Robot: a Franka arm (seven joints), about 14 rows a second.
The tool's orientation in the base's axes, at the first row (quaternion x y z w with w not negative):
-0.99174 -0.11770 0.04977 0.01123
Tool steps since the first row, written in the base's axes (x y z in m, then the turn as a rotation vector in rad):
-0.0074 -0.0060 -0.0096 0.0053 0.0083 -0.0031
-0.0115 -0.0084 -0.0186 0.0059 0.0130 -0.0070
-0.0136 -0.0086 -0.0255 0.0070 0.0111 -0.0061
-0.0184 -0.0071 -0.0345 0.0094 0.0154 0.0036
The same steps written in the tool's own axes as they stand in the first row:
-0.0076 0.0044 0.0102 0.0074 -0.0067 0.0026
-0.0113 0.0061 0.0196 0.0094 -0.0110 0.0065
-0.0127 0.0061 0.0267 0.0100 -0.0090 0.0055
-0.0161 0.0038 0.0361 0.0124 -0.0129 -0.0044

